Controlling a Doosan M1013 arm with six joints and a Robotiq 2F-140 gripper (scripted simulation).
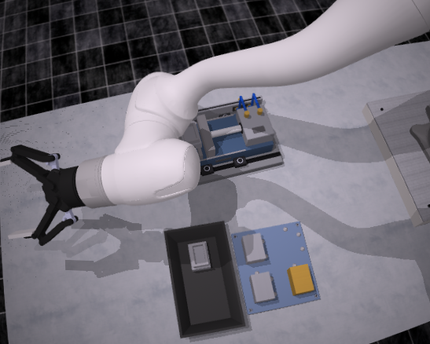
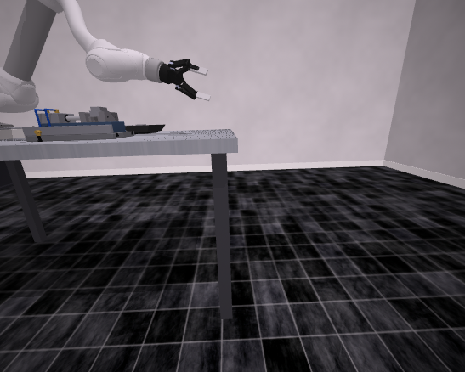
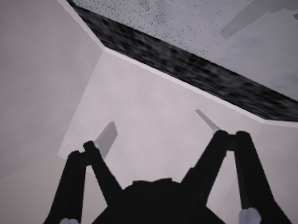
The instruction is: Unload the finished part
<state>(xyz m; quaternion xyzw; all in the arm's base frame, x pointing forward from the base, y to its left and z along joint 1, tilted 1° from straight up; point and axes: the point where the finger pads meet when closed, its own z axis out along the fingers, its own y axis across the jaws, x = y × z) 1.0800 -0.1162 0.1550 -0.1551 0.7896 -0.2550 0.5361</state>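
My hand is 48 cm past the blue vise, 16 cm above it and 9 cm to the left of it. From my hand the other things lie so: yellow block: 56 cm behind, 30 cm to the left, 17 cm below; then blue plate: 52 cm behind, 25 cm to the left, 19 cm below.
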